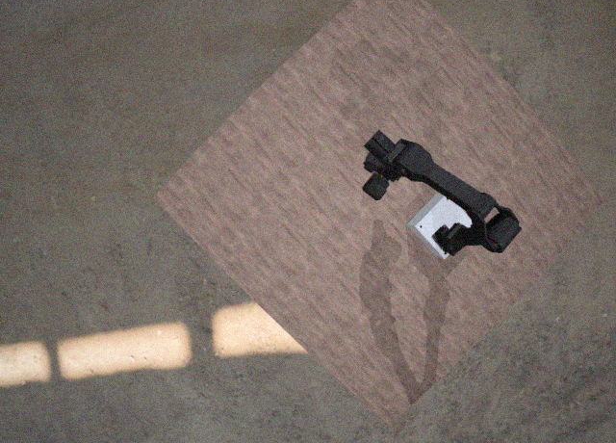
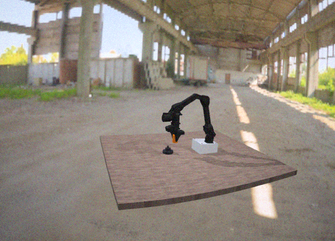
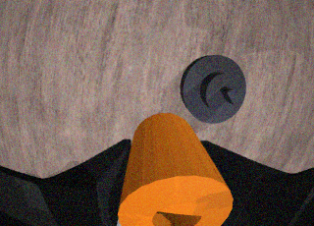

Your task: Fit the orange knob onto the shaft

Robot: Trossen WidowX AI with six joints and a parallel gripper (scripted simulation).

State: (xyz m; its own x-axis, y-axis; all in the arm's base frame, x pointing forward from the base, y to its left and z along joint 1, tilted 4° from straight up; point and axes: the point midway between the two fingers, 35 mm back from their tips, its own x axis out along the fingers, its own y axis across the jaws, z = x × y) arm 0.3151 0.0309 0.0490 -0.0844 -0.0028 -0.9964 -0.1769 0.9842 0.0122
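My gripper tip is 90 mm above the dark round pedestal, 70 mm to the left of it and 30 mm short of it. From my gripper tip the other things lie so: orange knob: 20 mm above.
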